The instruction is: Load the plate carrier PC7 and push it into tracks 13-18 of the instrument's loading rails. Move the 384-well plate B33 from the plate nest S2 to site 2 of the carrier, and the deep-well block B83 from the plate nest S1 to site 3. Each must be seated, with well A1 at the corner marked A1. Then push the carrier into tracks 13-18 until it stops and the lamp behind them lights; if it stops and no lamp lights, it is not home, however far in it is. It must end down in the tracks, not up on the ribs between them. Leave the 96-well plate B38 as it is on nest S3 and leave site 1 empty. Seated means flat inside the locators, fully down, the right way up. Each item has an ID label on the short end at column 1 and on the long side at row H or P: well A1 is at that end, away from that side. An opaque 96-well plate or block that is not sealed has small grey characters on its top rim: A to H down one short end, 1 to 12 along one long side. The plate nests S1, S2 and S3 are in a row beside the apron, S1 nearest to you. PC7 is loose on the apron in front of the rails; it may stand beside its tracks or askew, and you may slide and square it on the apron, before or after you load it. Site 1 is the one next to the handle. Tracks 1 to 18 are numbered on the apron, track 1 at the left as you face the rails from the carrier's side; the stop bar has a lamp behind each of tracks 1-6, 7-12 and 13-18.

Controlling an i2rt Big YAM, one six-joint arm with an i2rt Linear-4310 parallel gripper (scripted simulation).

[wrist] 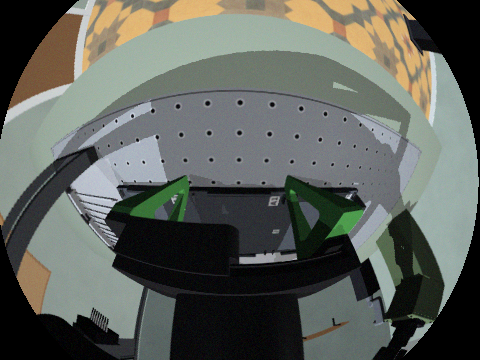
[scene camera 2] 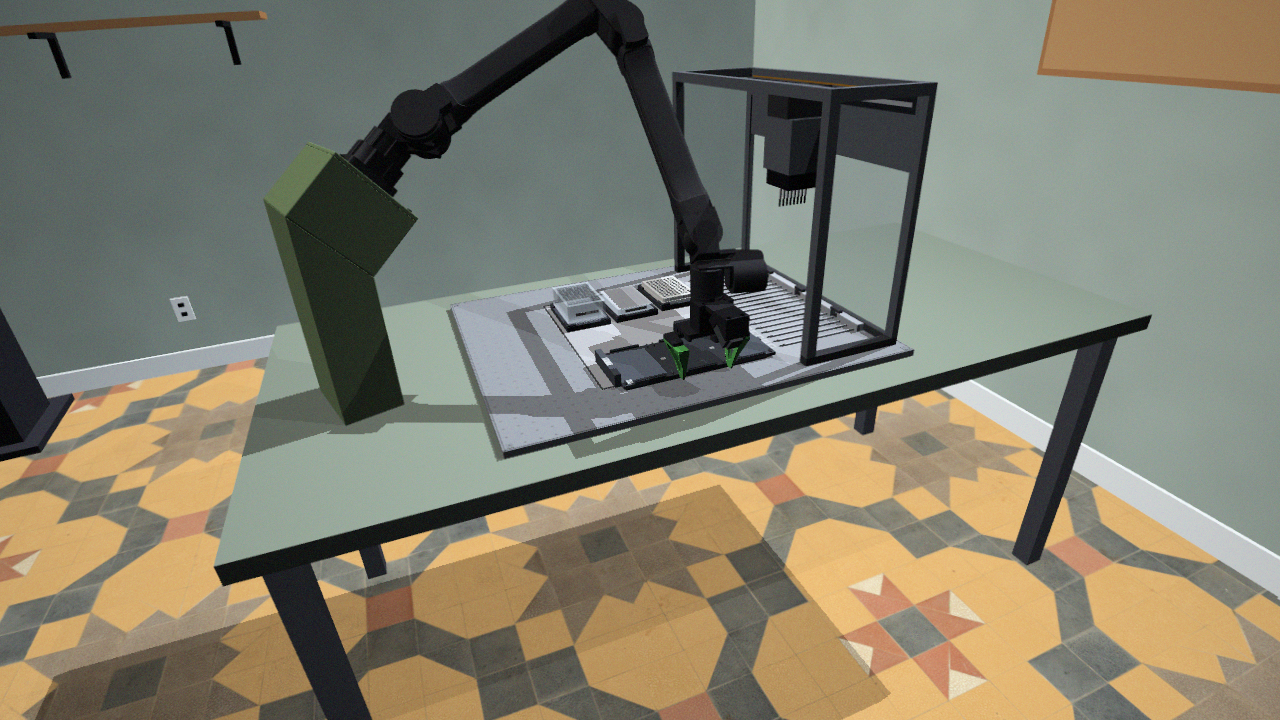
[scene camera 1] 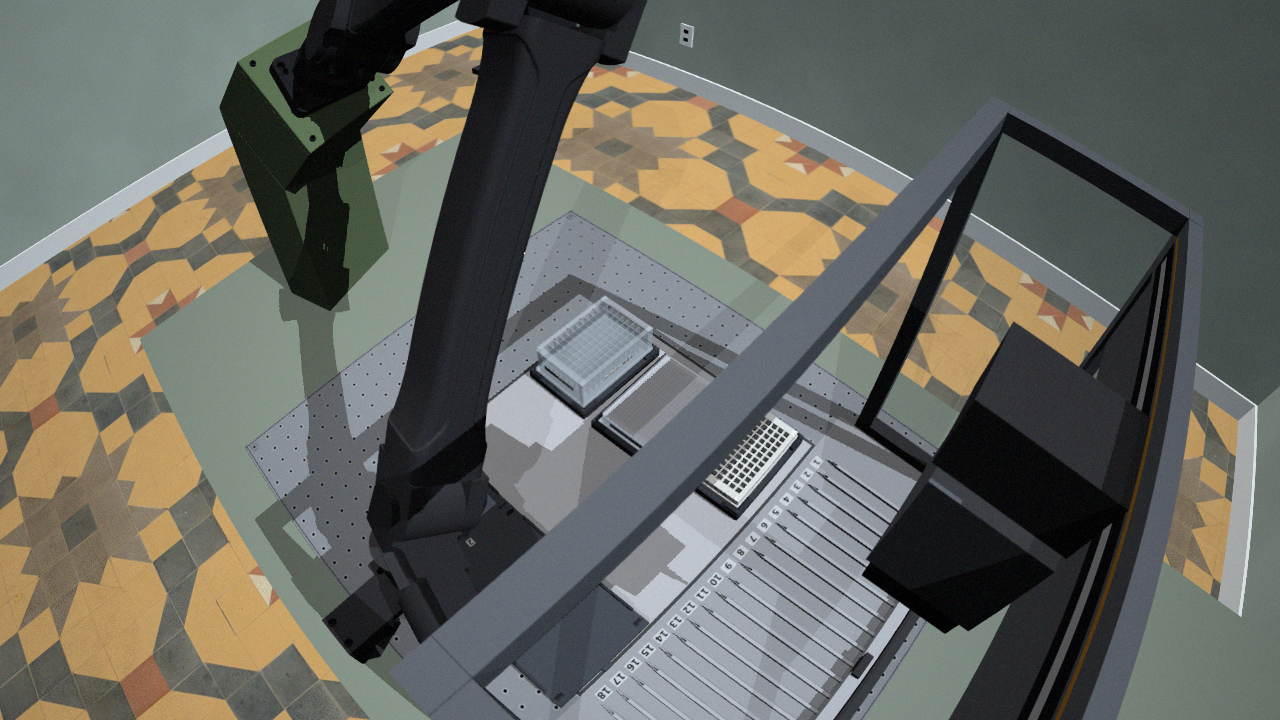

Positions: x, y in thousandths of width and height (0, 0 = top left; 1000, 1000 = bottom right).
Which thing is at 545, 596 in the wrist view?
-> A dark plate carrier PC7.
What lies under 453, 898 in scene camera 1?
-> A dark plate carrier PC7.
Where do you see a 384-well plate B33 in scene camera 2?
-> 490, 417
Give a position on a clear deep-well block B83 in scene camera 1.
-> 479, 498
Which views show the 384-well plate B33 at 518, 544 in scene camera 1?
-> Scene camera 2 and scene camera 1 only.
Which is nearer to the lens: the dark plate carrier PC7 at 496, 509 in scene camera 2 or the white 96-well plate B38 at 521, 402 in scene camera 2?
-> The dark plate carrier PC7.
